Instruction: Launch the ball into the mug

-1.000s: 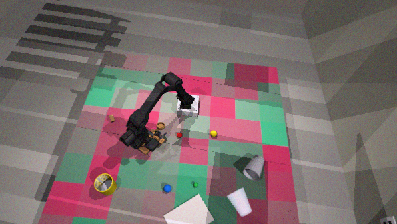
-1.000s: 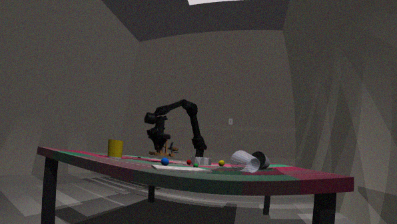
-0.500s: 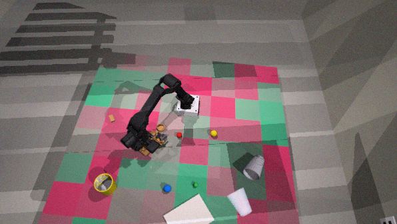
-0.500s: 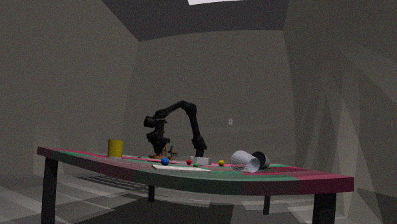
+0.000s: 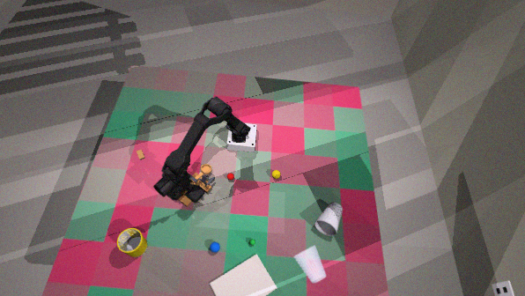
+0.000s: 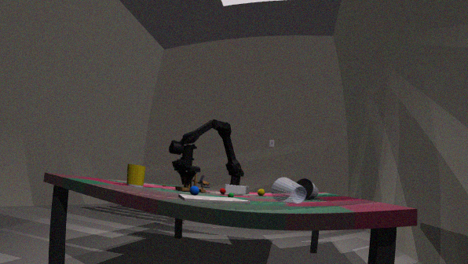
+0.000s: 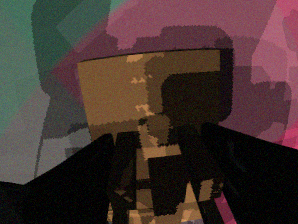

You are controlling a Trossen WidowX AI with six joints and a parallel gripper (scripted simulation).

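The red ball is 19 cm to the left of my gripper tip, 8 cm behind it and 2 cm below it. From my gripper tip the other things lie so: catapult 6 cm to the left, 4 cm behind, 2 cm above; blue ball 24 cm ahead, 12 cm to the left, 1 cm below; yellow mug 22 cm ahead, 18 cm to the right.
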